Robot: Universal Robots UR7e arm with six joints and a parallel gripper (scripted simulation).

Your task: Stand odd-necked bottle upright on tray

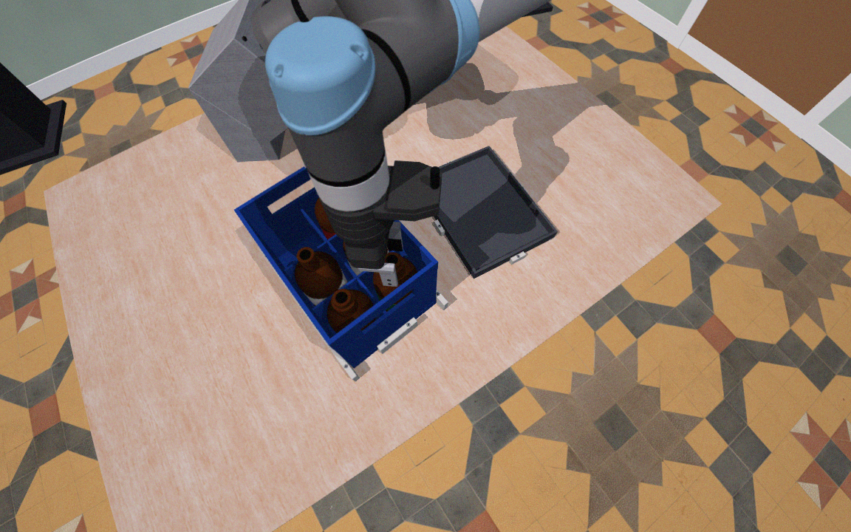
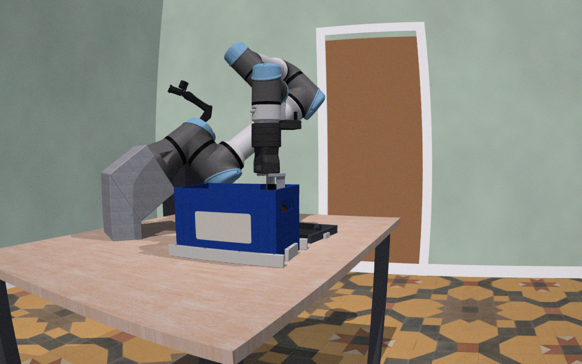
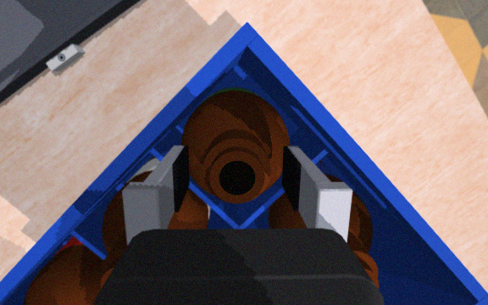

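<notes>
Right now the blue crate is 8 cm below my hand, 7 cm to the right of it and 7 cm behind it. The rest, counted from my hand: glass bottle 16 cm behind, 7 cm below, 6 cm to the right; dark tray 22 cm to the left, 15 cm below, 12 cm behind.
</notes>
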